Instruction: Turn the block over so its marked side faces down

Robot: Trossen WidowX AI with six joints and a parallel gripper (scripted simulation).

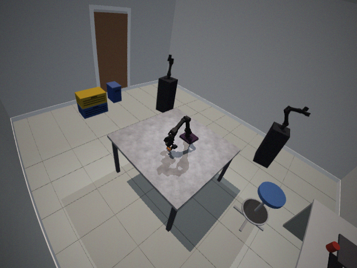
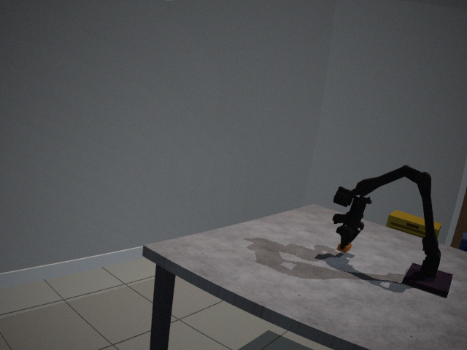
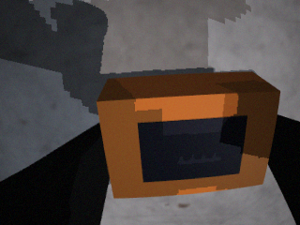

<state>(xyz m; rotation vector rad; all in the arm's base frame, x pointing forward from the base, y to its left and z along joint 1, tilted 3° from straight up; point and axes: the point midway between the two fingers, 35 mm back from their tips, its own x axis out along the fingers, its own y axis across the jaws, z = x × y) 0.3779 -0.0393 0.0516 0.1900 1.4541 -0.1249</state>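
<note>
The orange block lies 1 cm above my gripper tip.
</note>
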